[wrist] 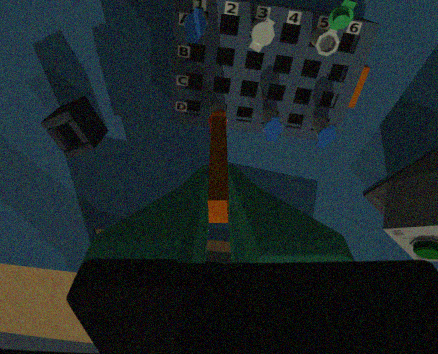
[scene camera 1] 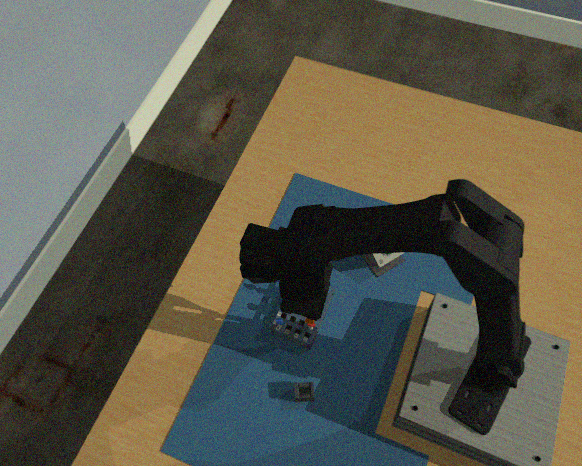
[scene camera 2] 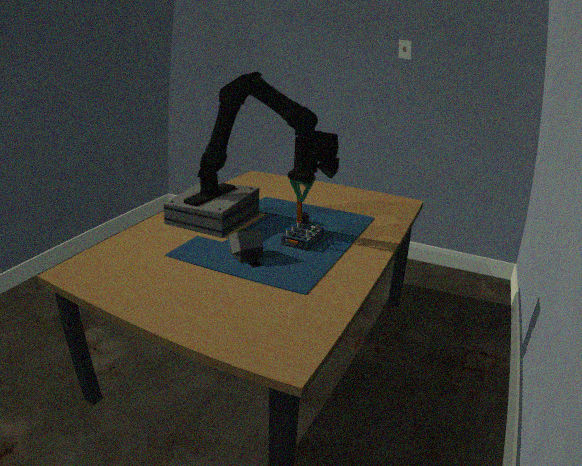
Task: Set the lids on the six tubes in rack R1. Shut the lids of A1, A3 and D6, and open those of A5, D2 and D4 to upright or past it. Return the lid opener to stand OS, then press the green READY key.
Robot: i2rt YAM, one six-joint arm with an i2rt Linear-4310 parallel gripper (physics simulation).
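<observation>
My gripper (wrist: 218,176) (scene camera 2: 300,189) is shut on the orange lid opener (wrist: 217,154) (scene camera 2: 299,209), held upright over rack R1 (wrist: 309,56) (scene camera 1: 294,329) (scene camera 2: 303,236). The opener's tip sits at the red lid of D2 (wrist: 213,121), which it mostly hides. A blue lid (wrist: 195,24) covers A1 and a white lid (wrist: 262,34) covers A3. The A5 tube's mouth (wrist: 327,43) is bare, with its green lid (wrist: 341,15) swung back. Blue lids show at D4 (wrist: 272,128) and D6 (wrist: 326,135); I cannot tell their angle. In scene camera 1 the arm hides the gripper.
The dark stand OS (wrist: 73,124) (scene camera 1: 303,391) sits on the blue mat (scene camera 1: 243,416) beside the rack. The grey key box (scene camera 1: 387,261) (scene camera 2: 245,240) lies half under the arm, its key hidden. The arm's grey base block (scene camera 1: 456,324) (scene camera 2: 215,213) is at the mat's corner.
</observation>
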